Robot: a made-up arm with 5 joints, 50 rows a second.
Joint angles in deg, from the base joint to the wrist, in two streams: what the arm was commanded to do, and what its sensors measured. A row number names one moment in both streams.
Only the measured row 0 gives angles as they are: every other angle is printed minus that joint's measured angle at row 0.
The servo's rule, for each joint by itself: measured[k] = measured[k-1] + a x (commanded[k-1-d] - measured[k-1]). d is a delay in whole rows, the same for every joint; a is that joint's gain. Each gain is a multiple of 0.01, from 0.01 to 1. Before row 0 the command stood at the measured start. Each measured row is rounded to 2 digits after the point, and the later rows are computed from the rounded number. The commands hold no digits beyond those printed.
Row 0, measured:
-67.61 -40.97 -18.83 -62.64 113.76
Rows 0 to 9, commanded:
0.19 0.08 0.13 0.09 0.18
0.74 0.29 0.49 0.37 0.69
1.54 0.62 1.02 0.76 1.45
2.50 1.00 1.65 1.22 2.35
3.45 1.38 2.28 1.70 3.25
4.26 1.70 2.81 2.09 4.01
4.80 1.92 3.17 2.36 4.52
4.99 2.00 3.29 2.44 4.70
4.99 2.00 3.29 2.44 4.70
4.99 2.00 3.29 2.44 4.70
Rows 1 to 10, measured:
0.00 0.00 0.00 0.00 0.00
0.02 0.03 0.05 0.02 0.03
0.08 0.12 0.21 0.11 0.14
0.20 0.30 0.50 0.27 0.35
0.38 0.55 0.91 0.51 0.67
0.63 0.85 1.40 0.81 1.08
0.92 1.16 1.91 1.13 1.55
1.23 1.43 2.36 1.44 2.03
1.53 1.64 2.69 1.69 2.46
1.81 1.77 2.91 1.88 2.82
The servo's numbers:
d 1
a 0.08 0.36 0.36 0.25 0.16

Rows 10 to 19, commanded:
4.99 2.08 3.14 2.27 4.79
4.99 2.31 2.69 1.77 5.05
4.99 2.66 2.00 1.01 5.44
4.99 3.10 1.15 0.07 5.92
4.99 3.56 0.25 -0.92 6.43
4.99 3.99 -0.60 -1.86 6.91
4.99 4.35 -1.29 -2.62 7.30
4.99 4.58 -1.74 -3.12 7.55
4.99 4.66 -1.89 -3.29 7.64
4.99 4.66 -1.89 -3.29 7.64
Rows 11 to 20, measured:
2.06 1.85 3.05 2.02 3.12
2.29 1.93 3.08 2.08 3.39
2.51 2.07 2.94 2.00 3.66
2.71 2.28 2.60 1.75 3.94
2.89 2.58 2.08 1.33 4.26
3.06 2.93 1.42 0.77 4.61
3.21 3.31 0.69 0.11 4.98
3.35 3.68 -0.02 -0.57 5.35
3.48 4.00 -0.64 -1.21 5.70
3.60 4.24 -1.09 -1.73 6.01

